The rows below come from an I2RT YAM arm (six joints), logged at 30 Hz.
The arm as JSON. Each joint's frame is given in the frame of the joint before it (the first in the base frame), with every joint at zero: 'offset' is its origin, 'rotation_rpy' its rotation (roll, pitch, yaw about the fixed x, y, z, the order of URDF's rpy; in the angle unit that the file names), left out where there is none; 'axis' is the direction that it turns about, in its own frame. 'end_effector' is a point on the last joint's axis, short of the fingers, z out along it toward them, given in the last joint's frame.
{
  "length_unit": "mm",
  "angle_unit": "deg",
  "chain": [
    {
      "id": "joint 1",
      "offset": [
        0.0,
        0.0,
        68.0
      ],
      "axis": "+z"
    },
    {
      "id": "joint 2",
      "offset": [
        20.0,
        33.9,
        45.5
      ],
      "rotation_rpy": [
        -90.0,
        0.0,
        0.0
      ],
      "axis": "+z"
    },
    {
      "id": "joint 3",
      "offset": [
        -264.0,
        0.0,
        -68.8
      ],
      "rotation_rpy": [
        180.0,
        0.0,
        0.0
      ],
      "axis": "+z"
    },
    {
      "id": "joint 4",
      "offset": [
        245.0,
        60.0,
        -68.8
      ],
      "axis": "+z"
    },
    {
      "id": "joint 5",
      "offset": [
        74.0,
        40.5,
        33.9
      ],
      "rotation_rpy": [
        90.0,
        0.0,
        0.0
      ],
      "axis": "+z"
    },
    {
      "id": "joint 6",
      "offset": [
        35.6,
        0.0,
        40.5
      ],
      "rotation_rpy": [
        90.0,
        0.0,
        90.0
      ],
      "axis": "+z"
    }
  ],
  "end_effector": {
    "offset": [
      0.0,
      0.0,
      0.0
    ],
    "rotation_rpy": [
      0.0,
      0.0,
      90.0
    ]
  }
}
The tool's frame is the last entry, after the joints.
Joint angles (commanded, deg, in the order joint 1, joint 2, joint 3, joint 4, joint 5, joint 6), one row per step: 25.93, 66.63, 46.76, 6.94, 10.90, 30.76; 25.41, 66.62, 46.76, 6.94, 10.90, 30.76; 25.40, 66.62, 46.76, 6.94, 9.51, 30.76; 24.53, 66.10, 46.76, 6.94, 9.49, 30.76; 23.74, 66.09, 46.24, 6.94, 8.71, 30.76; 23.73, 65.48, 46.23, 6.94, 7.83, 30.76; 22.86, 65.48, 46.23, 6.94, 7.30, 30.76; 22.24, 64.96, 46.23, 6.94, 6.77, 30.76; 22.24, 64.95, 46.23, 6.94, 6.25, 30.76; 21.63, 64.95, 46.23, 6.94, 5.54, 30.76; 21.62, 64.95, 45.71, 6.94, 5.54, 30.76; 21.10, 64.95, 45.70, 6.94, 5.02, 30.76; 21.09, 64.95, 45.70, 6.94, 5.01, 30.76; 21.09, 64.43, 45.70, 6.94, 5.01, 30.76
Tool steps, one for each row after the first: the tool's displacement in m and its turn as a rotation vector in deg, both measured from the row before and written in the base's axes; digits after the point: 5 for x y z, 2 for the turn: 0.00099, -0.00227, 0.00004, 0.00, -0.01, -0.52; -0.00021, 0.00079, -0.00003, 0.28, 0.13, 1.34; 0.00007, -0.00450, 0.00228, 0.22, -0.47, -0.85; 0.00089, -0.00317, -0.00322, -0.05, 0.54, -0.03; -0.00200, -0.00034, 0.00257, 0.42, -0.47, 0.85; 0.00146, -0.00345, -0.00001, 0.10, 0.04, -0.35; -0.00065, -0.00305, 0.00224, 0.30, -0.44, -0.10; -0.00012, 0.00030, 0.00004, 0.10, 0.03, 0.51; 0.00090, -0.00222, -0.00001, 0.13, 0.05, 0.09; -0.00037, -0.00020, -0.00325, -0.19, 0.48, -0.01; 0.00075, -0.00195, -0.00007, 0.10, 0.05, -0.01; 0.00001, -0.00004, 0.00000, 0.00, 0.00, 0.00; -0.00163, -0.00063, 0.00223, 0.19, -0.49, 0.00
